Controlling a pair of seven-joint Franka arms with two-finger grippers.
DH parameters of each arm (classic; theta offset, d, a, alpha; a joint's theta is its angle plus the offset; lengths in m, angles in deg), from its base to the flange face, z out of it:
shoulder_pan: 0 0.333 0 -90
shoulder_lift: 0 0 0 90
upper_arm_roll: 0 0.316 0.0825 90
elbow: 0 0 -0.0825 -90
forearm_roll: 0 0.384 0 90
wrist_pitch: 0 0 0.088 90
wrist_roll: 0 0.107 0 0
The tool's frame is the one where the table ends.
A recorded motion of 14 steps. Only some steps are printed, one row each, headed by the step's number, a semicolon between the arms.
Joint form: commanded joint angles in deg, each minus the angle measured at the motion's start. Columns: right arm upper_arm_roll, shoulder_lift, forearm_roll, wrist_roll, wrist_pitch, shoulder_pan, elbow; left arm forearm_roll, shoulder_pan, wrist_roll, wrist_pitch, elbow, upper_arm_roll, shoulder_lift.
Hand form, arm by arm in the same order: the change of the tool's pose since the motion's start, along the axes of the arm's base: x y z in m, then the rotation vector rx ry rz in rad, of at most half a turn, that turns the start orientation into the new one. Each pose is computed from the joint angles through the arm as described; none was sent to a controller.
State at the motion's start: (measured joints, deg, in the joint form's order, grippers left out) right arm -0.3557 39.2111 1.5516 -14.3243 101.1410 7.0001 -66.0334; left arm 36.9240 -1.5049 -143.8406 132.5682 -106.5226 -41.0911 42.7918
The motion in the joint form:
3: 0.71 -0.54 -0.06 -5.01 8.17 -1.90 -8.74; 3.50 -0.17 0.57 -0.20 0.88 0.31 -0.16
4: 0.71 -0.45 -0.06 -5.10 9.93 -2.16 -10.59; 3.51 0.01 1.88 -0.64 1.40 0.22 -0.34
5: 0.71 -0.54 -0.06 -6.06 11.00 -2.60 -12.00; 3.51 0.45 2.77 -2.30 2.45 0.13 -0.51
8: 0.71 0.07 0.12 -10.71 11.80 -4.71 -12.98; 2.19 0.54 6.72 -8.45 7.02 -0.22 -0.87
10: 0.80 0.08 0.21 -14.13 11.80 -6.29 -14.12; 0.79 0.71 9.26 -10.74 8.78 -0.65 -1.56
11: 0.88 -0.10 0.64 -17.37 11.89 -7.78 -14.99; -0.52 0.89 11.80 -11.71 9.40 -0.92 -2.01
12: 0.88 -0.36 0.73 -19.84 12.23 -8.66 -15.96; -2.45 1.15 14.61 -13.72 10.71 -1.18 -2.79
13: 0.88 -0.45 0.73 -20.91 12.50 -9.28 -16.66; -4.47 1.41 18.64 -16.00 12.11 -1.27 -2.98
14: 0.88 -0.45 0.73 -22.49 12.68 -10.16 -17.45; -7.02 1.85 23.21 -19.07 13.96 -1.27 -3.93
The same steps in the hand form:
3: -0.0069 -0.0188 -0.0533 0.0119 -0.0004 0.0604; 0.0078 0.0009 0.0049 0.0189 -0.0515 -0.0446
4: -0.0095 -0.0224 -0.0669 0.0115 0.0027 0.0567; 0.0122 0.0020 0.0094 0.0204 -0.0573 -0.0613
5: -0.0120 -0.0282 -0.0757 0.0124 0.0067 0.0653; 0.0209 0.0070 0.0153 0.0364 -0.0597 -0.0613
8: -0.0126 -0.0546 -0.0900 0.0215 0.0186 0.1075; 0.0445 0.0123 0.0401 0.0783 -0.0528 -0.0780
10: -0.0165 -0.0735 -0.0992 0.0302 0.0370 0.1397; 0.0526 0.0131 0.0567 0.0812 -0.0470 -0.0940
11: -0.0196 -0.0907 -0.1036 0.0442 0.0449 0.1673; 0.0551 0.0135 0.0648 0.0755 -0.0354 -0.1198
12: -0.0229 -0.1014 -0.1075 0.0507 0.0495 0.1938; 0.0608 0.0161 0.0793 0.0723 -0.0200 -0.1374
13: -0.0255 -0.1090 -0.1115 0.0535 0.0545 0.2013; 0.0663 0.0204 0.0878 0.0692 0.0106 -0.1741
14: -0.0289 -0.1197 -0.1173 0.0583 0.0637 0.2130; 0.0746 0.0280 0.1056 0.0648 0.0389 -0.2090

